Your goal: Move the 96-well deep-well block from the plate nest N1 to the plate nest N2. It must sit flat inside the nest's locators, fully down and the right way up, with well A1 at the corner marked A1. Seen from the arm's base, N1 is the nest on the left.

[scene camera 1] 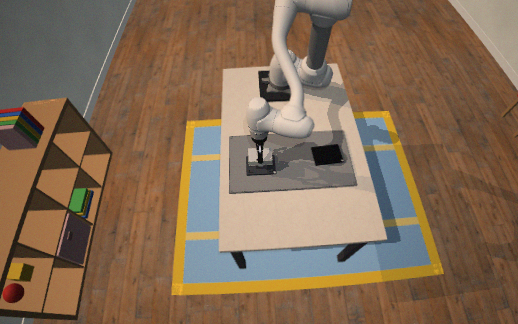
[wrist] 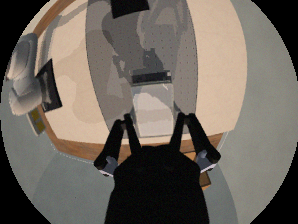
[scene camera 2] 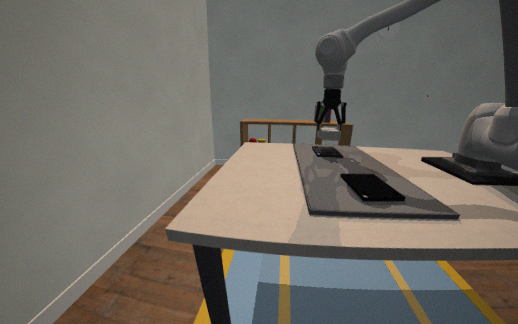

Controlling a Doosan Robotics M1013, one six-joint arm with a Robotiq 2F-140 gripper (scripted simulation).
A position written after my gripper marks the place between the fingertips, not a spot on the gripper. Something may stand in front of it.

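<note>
You'd find my gripper (wrist: 154, 106) here, and I can see a 96-well deep-well block (wrist: 153, 102) as well.
</note>
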